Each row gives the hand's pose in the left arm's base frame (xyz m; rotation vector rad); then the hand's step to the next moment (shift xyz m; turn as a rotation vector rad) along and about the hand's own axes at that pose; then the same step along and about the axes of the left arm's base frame.
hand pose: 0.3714 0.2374 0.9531 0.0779 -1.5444 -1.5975
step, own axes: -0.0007 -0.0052 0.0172 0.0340 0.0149 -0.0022
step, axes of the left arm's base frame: -0.0125 0.0129 -0.0008 -0.0114 -0.0199 0.0293
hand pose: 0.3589 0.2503 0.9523 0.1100 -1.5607 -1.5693
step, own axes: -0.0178 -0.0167 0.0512 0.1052 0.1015 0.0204
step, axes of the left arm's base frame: -0.0296 0.0467 -0.0127 -0.0237 -0.0303 0.1425
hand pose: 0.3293 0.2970 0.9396 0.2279 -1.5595 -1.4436
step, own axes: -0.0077 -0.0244 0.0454 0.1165 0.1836 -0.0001
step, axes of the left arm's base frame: -0.0400 0.0287 -0.0171 0.0223 -0.0287 0.2144
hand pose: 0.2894 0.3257 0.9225 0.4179 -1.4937 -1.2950
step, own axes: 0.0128 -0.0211 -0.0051 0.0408 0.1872 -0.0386
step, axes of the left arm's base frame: -0.0080 -0.0201 -0.0130 0.0848 0.0138 0.1756
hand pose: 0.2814 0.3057 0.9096 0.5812 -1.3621 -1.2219
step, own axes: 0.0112 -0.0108 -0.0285 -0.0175 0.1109 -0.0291
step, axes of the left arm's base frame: 0.0206 -0.0227 -0.0108 0.0651 0.0431 0.0857
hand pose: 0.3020 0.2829 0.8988 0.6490 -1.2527 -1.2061
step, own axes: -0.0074 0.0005 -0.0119 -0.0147 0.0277 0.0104
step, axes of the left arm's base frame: 0.0123 0.0043 -0.0053 0.0010 0.0243 0.0223
